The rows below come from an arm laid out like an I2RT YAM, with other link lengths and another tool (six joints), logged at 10 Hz.
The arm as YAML. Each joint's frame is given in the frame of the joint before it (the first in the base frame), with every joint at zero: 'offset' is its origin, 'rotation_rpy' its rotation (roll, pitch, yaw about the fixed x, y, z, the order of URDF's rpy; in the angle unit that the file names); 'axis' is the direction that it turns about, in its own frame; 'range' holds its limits. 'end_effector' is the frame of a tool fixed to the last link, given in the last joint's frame.
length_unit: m
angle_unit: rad
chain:
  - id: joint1
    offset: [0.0, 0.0, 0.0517]
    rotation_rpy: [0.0, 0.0, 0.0]
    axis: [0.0, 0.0, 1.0]
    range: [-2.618, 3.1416]
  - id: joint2
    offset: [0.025, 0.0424, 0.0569]
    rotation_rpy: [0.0, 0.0, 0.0]
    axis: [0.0, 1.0, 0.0]
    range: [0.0, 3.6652]
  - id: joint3
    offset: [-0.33, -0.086, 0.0]
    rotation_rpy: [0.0, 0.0, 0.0]
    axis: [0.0, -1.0, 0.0]
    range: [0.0, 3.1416]
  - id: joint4
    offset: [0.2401, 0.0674, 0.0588]
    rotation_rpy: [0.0, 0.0, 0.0]
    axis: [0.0, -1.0, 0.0]
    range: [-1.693, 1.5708]
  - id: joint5
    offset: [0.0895, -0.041, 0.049]
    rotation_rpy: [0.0, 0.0, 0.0]
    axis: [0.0, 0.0, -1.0]
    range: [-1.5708, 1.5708]
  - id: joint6
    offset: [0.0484, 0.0, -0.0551]
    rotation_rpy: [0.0, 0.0, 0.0]
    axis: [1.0, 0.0, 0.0]
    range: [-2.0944, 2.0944]
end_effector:
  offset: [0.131, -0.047, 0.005]
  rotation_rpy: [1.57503, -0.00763, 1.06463]
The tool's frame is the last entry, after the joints.
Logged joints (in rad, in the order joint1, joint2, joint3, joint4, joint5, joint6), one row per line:
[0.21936, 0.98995, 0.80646, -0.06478, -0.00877, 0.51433]
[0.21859, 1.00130, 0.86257, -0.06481, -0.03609, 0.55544]
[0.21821, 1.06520, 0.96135, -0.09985, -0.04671, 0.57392]
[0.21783, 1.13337, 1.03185, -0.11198, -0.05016, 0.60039]
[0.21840, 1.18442, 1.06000, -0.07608, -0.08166, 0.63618]
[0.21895, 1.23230, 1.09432, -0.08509, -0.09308, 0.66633]
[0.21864, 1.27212, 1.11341, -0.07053, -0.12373, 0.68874]
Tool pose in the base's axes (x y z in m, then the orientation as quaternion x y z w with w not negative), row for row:
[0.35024, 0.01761, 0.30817, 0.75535, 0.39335, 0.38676, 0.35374]
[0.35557, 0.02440, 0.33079, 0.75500, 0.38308, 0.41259, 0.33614]
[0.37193, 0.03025, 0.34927, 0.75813, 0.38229, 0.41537, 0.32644]
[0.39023, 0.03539, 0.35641, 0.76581, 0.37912, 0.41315, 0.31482]
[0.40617, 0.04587, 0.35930, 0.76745, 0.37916, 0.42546, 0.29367]
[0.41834, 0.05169, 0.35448, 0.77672, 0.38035, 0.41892, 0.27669]
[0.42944, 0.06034, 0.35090, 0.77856, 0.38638, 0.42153, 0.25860]
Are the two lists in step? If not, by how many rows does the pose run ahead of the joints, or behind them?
They are in step.
